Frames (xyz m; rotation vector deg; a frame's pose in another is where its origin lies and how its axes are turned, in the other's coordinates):
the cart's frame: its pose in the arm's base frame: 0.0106 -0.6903 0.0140 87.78 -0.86 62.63
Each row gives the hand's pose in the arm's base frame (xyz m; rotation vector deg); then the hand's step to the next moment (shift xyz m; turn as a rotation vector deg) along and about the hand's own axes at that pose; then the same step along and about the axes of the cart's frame.
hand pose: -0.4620 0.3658 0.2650 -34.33 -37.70 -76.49
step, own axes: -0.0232 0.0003 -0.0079 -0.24 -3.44 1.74
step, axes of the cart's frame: -0.0094 -0.0193 -0.0117 -0.82 2.56 -2.78
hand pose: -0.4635 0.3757 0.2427 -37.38 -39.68 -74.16
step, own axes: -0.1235 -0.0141 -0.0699 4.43 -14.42 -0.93
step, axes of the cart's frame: -0.0888 -0.0998 -0.0501 -8.52 12.04 -3.31
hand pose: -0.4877 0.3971 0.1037 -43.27 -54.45 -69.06
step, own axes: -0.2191 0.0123 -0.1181 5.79 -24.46 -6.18
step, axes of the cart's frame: -0.1513 -0.1975 -0.0152 -18.05 18.31 -3.02
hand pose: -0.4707 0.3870 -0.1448 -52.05 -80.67 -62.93
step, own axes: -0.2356 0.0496 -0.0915 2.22 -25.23 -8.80
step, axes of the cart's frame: -0.1187 -0.2135 0.0817 -21.47 16.01 -1.22
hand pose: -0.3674 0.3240 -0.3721 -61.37 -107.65 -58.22
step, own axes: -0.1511 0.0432 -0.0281 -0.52 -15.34 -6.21
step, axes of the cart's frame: -0.0417 -0.1223 0.0937 -14.08 8.68 0.70
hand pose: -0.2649 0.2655 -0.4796 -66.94 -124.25 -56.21
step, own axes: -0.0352 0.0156 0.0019 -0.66 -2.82 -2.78
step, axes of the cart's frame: -0.0006 -0.0297 0.0246 -2.81 2.32 1.69
